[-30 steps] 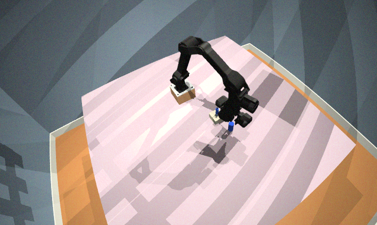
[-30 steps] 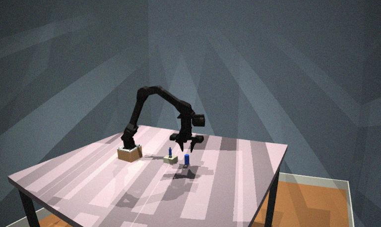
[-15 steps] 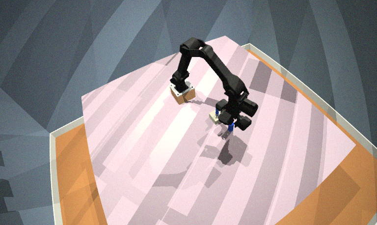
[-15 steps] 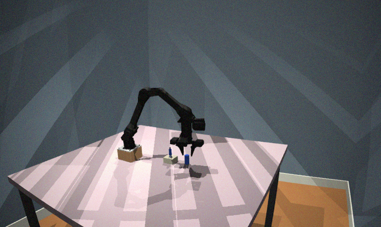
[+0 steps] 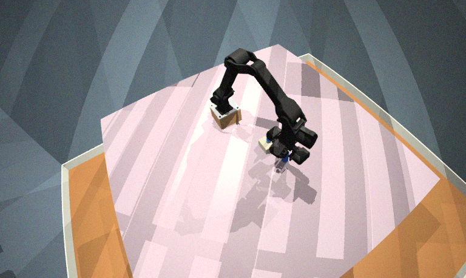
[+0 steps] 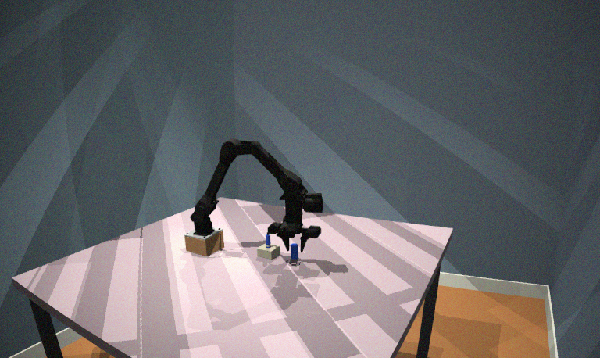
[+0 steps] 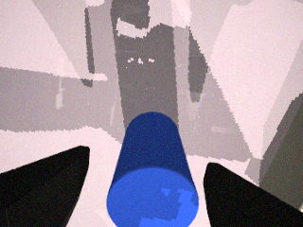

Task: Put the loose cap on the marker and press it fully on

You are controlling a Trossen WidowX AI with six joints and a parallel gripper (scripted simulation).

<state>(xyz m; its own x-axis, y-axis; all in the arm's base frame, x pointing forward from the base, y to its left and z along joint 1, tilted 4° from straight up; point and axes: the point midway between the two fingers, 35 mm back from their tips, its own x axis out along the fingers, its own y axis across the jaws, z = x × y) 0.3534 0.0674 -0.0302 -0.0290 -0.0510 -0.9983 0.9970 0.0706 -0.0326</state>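
Now: gripper tip 10 cm past the blue marker, 1 cm to the left of it and 4 cm below it. Also, from my gripper tip: block: 10 cm behind, 1 cm to the right, 1 cm below; then blue cap: right at my gripper tip.
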